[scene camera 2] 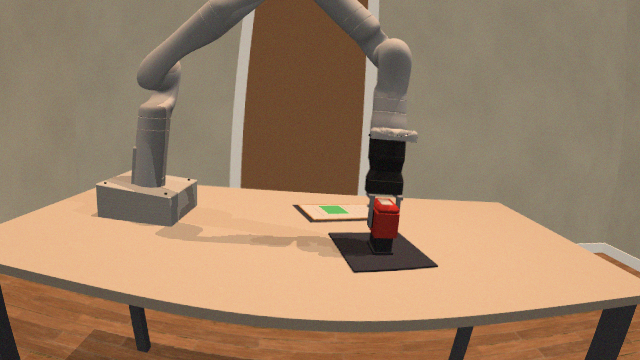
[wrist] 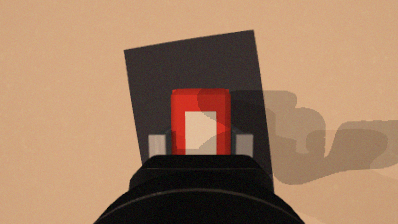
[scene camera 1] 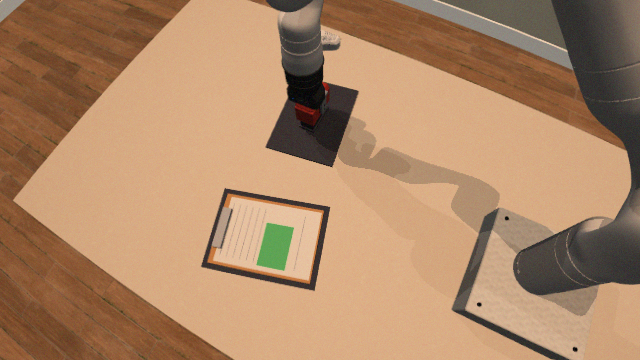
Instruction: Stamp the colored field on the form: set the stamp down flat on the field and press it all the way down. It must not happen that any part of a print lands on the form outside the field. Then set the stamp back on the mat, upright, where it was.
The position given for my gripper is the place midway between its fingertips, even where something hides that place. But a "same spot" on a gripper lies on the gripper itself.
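My gripper appears in scene camera 1 (313, 106), and scene camera 2 and the wrist view show it too. On a form, (scene camera 1: 272, 239) and (scene camera 2: 338, 210) are one and the same spot. On my gripper, (wrist: 159, 143) and (scene camera 2: 400, 196) are likewise the same spot.
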